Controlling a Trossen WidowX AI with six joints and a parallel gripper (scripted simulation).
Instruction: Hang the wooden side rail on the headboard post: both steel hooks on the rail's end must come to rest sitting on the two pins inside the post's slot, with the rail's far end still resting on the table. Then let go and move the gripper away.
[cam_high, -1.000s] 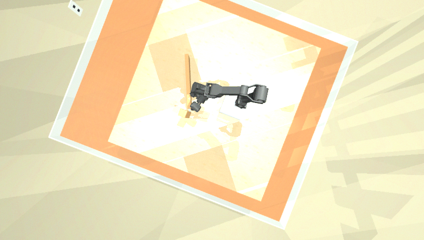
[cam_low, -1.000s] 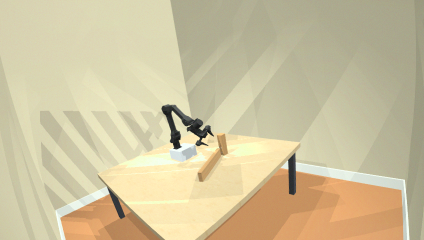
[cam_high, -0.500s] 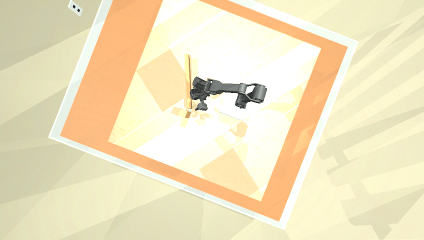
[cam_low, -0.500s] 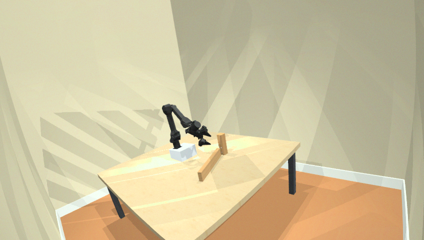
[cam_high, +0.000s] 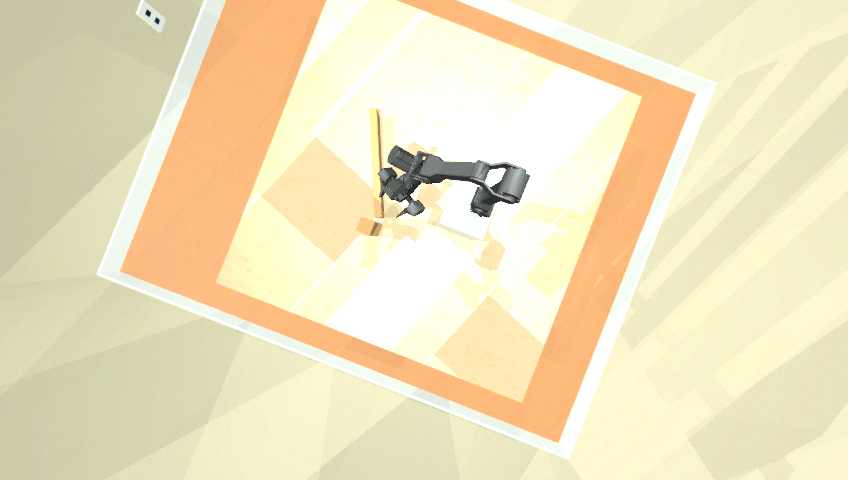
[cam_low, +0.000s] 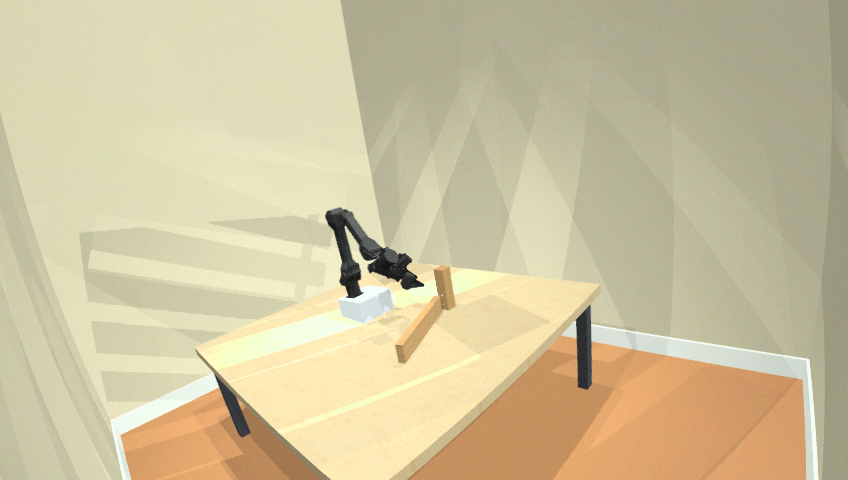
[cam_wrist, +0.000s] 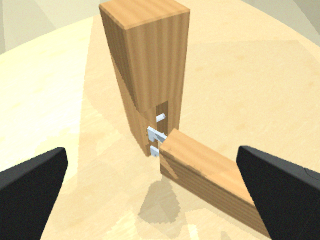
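Right now my gripper tip is 50 mm short of the headboard post, 80 mm to the right of it and 70 mm above it.
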